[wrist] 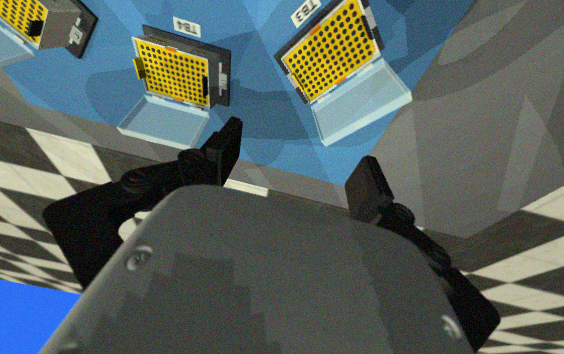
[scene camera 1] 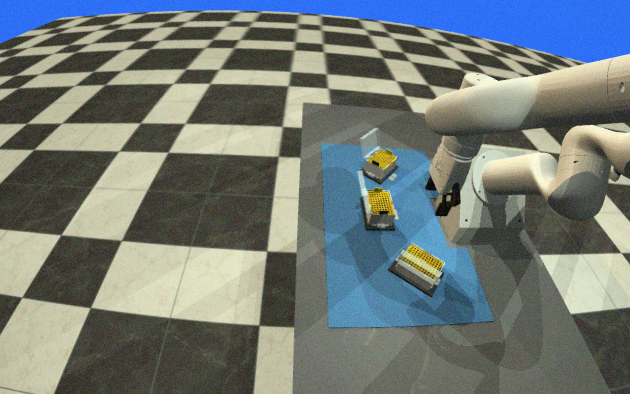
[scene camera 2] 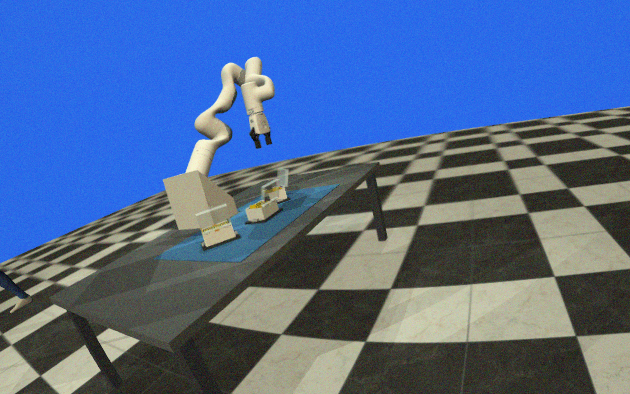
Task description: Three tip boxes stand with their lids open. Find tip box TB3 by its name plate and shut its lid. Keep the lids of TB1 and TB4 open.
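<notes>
TB3 (scene camera 1: 417, 281) (scene camera 2: 220, 233) (wrist: 332, 52) stands nearest the front mat end in scene view 1, with its name plate (wrist: 305, 12) readable in the wrist view. Its clear lid (wrist: 362, 102) (scene camera 2: 211, 210) is open. TB4 (scene camera 1: 381, 202) (scene camera 2: 262, 212) (wrist: 174, 72) stands in the middle, lid (wrist: 165, 120) open. The third box (scene camera 1: 381, 172) (scene camera 2: 278, 194) (wrist: 62, 30), TB1 by elimination, has its lid (scene camera 1: 370, 141) (wrist: 12, 47) open; its plate is unreadable. My gripper (scene camera 1: 436, 197) (scene camera 2: 264, 141) (wrist: 298, 154) is open and empty, high above the table, touching no box.
The boxes stand on a blue mat (scene camera 1: 350, 300) (scene camera 2: 240, 252) (wrist: 280, 115) on the grey table (scene camera 1: 340, 360) (scene camera 2: 125, 285) (wrist: 465, 165). The robot's base block (scene camera 1: 487, 230) (scene camera 2: 185, 205) stands beside the mat. A person's lower leg (scene camera 2: 14, 289) shows at the left edge of scene view 2.
</notes>
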